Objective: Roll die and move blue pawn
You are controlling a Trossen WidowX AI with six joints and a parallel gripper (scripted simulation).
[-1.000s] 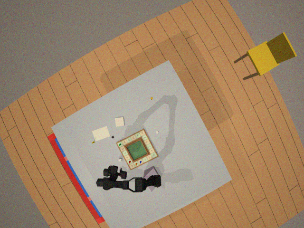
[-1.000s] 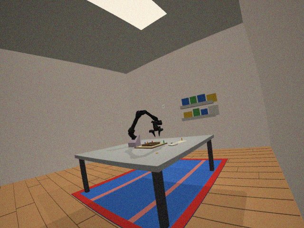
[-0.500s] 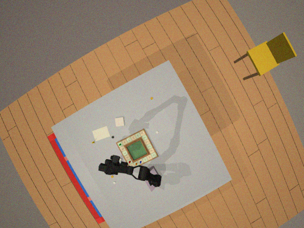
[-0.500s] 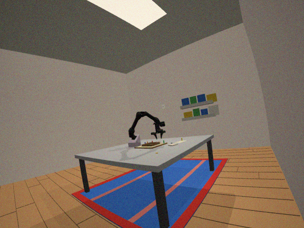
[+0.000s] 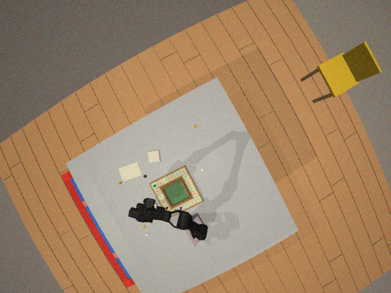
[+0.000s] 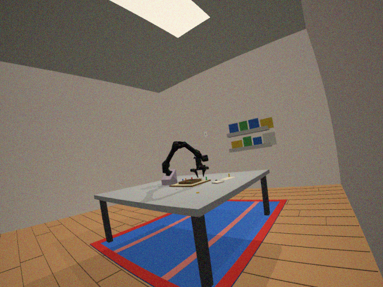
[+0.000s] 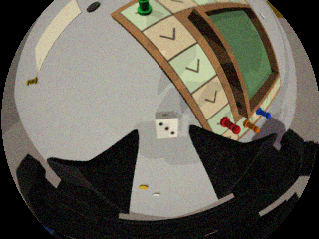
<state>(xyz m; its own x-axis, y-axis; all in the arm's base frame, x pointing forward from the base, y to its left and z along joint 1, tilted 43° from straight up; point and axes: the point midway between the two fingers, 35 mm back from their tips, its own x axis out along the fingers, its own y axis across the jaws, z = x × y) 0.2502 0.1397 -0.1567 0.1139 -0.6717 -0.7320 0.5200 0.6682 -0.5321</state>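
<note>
The white die is 2 cm below my gripper tip. From my gripper tip the other things lie so: green pawn: 13 cm ahead, 6 cm to the right; then red pawn: 5 cm behind, 8 cm to the right; then orange pawn: 9 cm behind, 13 cm to the right.
</note>
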